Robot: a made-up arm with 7 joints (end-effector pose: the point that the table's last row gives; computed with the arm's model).
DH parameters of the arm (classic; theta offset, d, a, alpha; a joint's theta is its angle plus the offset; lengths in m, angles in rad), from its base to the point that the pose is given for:
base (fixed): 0 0 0 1.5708
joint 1: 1.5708 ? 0 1.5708
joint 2: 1.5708 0 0 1.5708
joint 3: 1.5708 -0.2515 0 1.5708
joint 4: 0 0 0 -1.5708
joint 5: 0 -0.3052 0 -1.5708
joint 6: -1.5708 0 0 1.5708
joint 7: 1.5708 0 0 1.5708
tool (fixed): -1.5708 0 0 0
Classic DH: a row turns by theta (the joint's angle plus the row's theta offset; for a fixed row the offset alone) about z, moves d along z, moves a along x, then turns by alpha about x.
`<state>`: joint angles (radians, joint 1 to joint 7).
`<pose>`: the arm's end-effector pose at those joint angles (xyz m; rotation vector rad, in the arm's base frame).
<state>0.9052 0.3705 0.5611 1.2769 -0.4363 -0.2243 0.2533</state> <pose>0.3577 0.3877 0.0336 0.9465 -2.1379 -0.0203</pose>
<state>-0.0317 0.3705 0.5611 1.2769 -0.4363 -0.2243 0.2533</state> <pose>0.2389 0.3877 -0.2683 0.7244 -1.2653 -0.3863</pose>
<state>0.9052 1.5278 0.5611 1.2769 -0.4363 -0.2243 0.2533</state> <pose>0.0421 0.4660 0.2814 2.2470 -1.5099 -0.3421</pose>
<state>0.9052 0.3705 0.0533 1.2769 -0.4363 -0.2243 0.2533</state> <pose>0.4249 0.2573 0.0373 0.7903 -2.1178 -0.6448</pose>
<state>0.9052 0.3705 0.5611 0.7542 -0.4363 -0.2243 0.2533</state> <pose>0.4251 0.3950 -0.1088 0.5807 -1.7511 0.0394</pose>
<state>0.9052 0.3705 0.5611 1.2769 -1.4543 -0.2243 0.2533</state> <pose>0.3577 0.3877 0.0336 1.6382 -1.2600 -0.5705</pose>
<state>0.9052 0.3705 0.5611 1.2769 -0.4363 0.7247 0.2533</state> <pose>0.3577 0.3877 0.0336 0.5272 -1.3662 0.4473</pose>
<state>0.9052 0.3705 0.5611 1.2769 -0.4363 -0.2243 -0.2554</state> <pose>0.3577 0.3877 0.0336 1.2277 -2.1841 0.5457</pose>
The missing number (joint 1, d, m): -0.1197
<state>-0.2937 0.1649 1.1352 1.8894 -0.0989 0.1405 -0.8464</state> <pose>0.0850 0.4045 -0.1413 1.8981 -1.1361 1.0700</pose>
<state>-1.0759 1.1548 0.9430 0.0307 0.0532 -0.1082 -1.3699</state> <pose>-0.1892 0.6319 -0.1084 2.7061 0.3121 -0.0564</pose>
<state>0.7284 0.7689 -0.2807 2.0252 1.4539 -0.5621 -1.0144</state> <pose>0.2880 0.1468 0.0729 -0.8081 -1.9758 1.1863</pose>
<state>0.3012 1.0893 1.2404 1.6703 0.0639 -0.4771 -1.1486</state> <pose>0.0489 0.4488 0.1746 -1.2656 1.6932 -1.0152</pose>
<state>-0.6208 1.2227 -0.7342 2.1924 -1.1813 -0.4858 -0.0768</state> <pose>0.0443 0.1323 -0.2547 -0.4370 -1.5010 -2.3927</pose>
